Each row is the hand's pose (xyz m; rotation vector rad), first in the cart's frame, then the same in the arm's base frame.
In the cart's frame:
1: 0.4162 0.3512 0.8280 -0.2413 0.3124 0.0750
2: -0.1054 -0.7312 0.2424 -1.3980 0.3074 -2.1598
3: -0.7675 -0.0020 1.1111 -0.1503 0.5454 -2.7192
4: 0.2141 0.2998 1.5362 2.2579 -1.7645 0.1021
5: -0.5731 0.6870 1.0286 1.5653 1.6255 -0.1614
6: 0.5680 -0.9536 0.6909 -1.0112 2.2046 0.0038
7: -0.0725 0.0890 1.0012 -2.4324 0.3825 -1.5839
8: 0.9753 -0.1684 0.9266 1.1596 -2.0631 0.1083
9: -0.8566 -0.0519 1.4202 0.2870 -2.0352 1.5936
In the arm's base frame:
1: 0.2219 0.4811 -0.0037 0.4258 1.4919 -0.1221
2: -0.9999 -0.0392 0.1483 -2.2130 1.5478 -1.0599
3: -0.1429 0.0686 1.1376 1.4187 -1.4208 2.0478
4: 0.6677 0.0334 0.3781 1.4678 -1.5058 -1.5529
5: 0.2432 0.6697 1.0430 -1.9048 -1.7859 0.8982
6: -0.5648 -0.5034 -0.3987 0.1656 -2.7423 -1.0427
7: 0.0490 0.1835 0.4643 -2.6118 1.3141 0.1371
8: 0.1867 -0.0168 -0.5895 0.7131 -1.1809 -1.1007
9: 0.0360 -0.1491 1.3007 0.7263 -1.3347 0.3742

